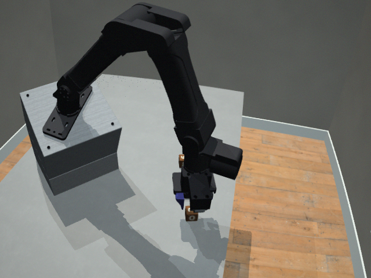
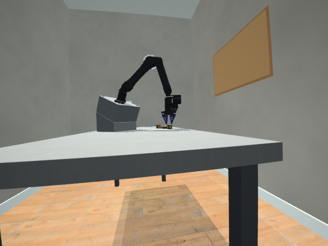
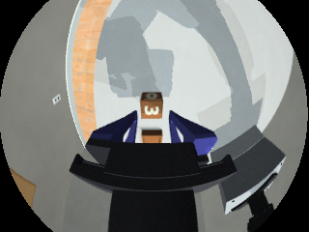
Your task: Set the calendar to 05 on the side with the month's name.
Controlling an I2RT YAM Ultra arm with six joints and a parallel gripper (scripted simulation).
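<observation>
Now: the brown wooden cube 3 cm below my hand. Also, from my hand: brown tray (11 cm to the left, 4 cm below, 2 cm behind).
</observation>
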